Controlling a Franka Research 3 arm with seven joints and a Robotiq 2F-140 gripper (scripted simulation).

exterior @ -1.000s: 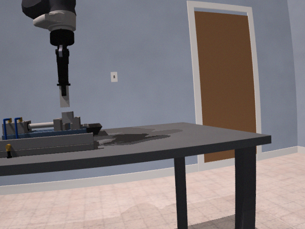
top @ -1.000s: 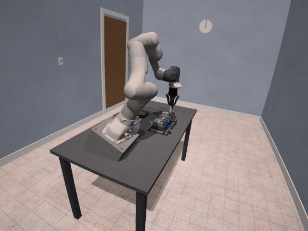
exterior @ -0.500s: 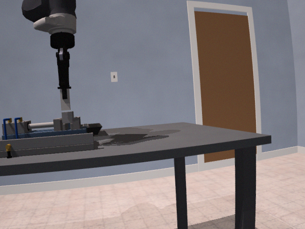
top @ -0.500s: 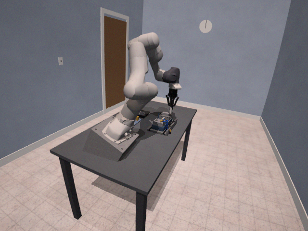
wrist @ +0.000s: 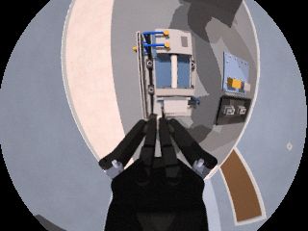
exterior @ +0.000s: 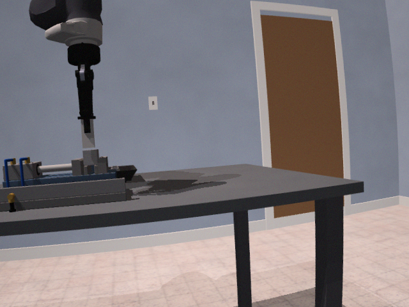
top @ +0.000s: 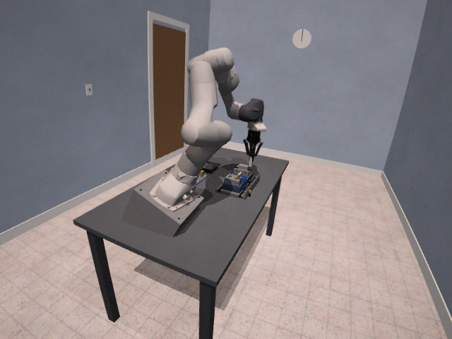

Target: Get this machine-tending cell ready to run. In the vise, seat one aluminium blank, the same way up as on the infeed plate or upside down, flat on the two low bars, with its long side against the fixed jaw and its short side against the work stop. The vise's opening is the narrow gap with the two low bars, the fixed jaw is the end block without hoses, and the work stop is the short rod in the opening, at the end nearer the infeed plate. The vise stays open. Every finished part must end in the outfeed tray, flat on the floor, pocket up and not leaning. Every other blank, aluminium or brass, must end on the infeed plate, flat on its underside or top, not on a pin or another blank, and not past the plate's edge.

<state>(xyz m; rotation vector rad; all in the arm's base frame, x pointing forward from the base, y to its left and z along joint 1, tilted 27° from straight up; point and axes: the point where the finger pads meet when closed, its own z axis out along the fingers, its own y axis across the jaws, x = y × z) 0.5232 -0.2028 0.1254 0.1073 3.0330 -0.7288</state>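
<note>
Right now the work stop is 9 cm to the left of my hand and 6 cm below it. Also, from my hand: vise guard rail: 8 cm behind, 4 cm to the right, 12 cm below; then vise: 7 cm behind, 5 cm to the left, 11 cm below; then brass blank: 5 cm behind, 33 cm to the left, 13 cm below.
</note>
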